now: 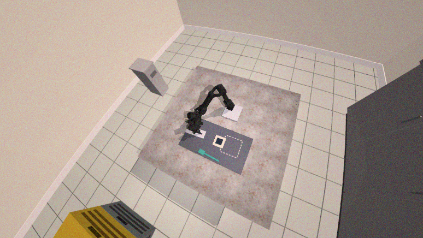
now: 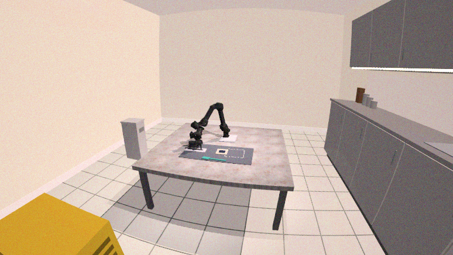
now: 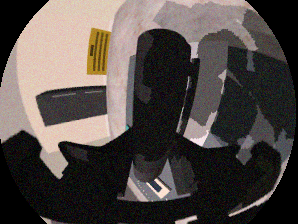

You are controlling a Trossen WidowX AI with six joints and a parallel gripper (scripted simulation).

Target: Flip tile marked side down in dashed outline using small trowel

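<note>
The dark mat is 200 mm to the left of my gripper tip, 70 mm below it and 20 mm behind it. From my gripper tip the other things lie so: teal trowel 190 mm to the left, 120 mm ahead, 50 mm below; then tile 230 mm to the left, 40 mm below, 40 mm behind.
</note>
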